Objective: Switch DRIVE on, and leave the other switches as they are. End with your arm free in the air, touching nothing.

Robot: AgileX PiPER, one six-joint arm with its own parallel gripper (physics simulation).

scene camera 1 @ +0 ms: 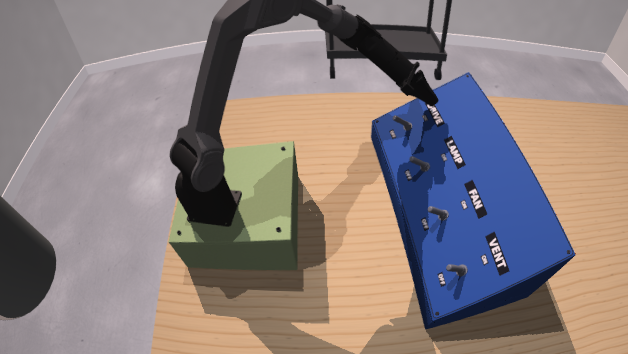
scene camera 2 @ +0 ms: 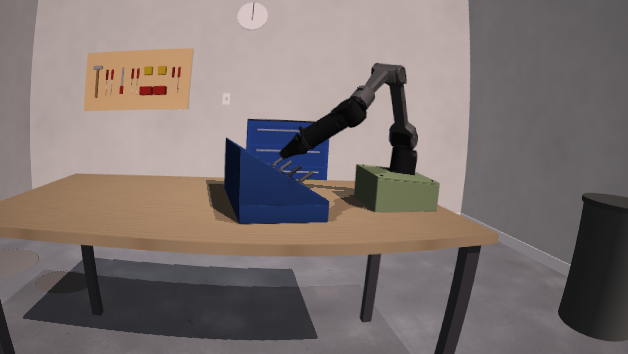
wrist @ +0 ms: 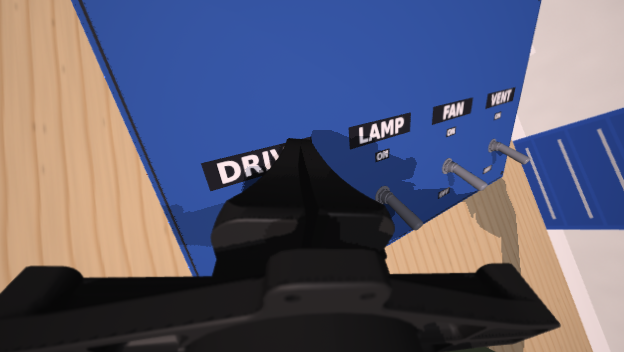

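The blue switch panel (scene camera 1: 505, 165) (scene camera 2: 260, 195) (wrist: 300, 65) has a sloped face. The DRIVE lever (scene camera 1: 402, 123) leans toward OFF; my fingers hide it in the wrist view. The LAMP lever (scene camera 1: 420, 163) (wrist: 402, 210), FAN lever (scene camera 1: 438, 213) (wrist: 467, 175) and VENT lever (scene camera 1: 456, 270) (wrist: 510, 151) also lean toward OFF. My gripper (scene camera 1: 434, 103) (scene camera 2: 283, 155) (wrist: 297, 153) is shut and empty. Its tips are by the DRIVE label (scene camera 1: 437, 118) (wrist: 232, 170), on the ON side of the lever, apparently a little above the face.
The green base block (scene camera 1: 260, 170) (scene camera 2: 405, 197) carries the arm, across the wooden table (scene camera 1: 350, 295) (scene camera 2: 150, 200) from the panel. A dark cart (scene camera 1: 385, 55) stands behind the table. A blue cabinet (scene camera 2: 315, 140) (wrist: 575, 175) and a dark bin (scene camera 1: 22, 265) (scene camera 2: 600, 265) stand off the table.
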